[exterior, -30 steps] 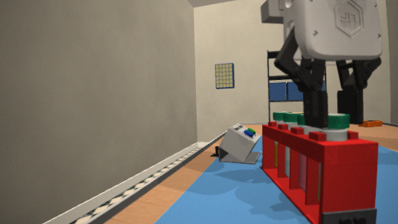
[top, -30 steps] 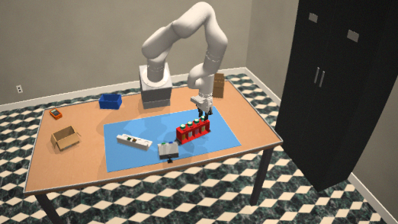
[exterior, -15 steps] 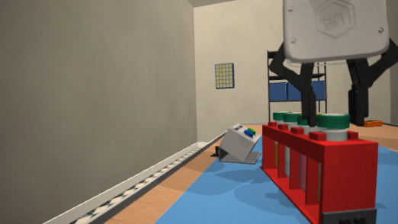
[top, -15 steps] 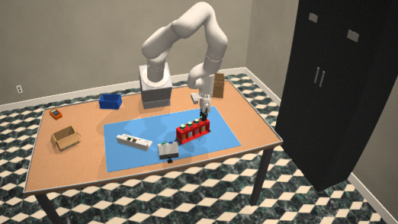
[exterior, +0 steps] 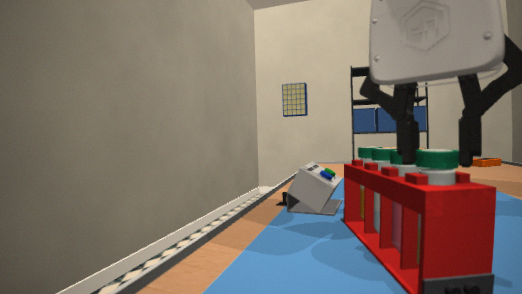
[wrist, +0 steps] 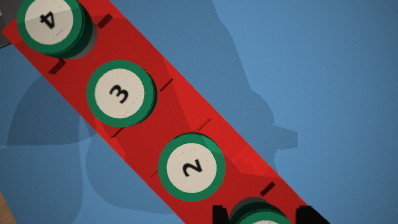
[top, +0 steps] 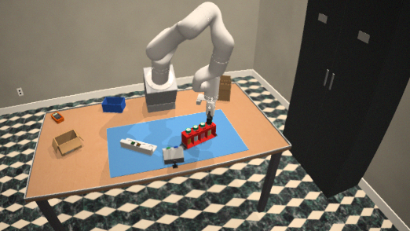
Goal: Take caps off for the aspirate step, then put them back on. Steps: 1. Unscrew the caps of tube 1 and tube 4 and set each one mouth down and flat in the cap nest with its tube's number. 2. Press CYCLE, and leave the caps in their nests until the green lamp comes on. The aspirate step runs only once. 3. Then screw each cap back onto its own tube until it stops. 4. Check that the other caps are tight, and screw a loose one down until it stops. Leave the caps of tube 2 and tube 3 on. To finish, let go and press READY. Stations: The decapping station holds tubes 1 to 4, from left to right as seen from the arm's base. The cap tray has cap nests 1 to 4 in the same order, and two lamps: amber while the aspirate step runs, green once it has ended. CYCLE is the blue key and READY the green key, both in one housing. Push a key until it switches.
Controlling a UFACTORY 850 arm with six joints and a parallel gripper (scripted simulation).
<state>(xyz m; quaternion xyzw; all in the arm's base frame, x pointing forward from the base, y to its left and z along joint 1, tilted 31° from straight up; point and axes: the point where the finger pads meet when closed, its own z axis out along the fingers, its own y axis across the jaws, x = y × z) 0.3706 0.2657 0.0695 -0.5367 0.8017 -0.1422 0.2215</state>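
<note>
My hand is 10 mm above the green cap. Round my hand: key housing: 160 mm ahead, 250 mm to the right, 80 mm below; then blue cycle key: 140 mm ahead, 230 mm to the right, 60 mm below; then tube cap: 60 mm ahead, 140 mm to the right, 20 mm below.
</note>
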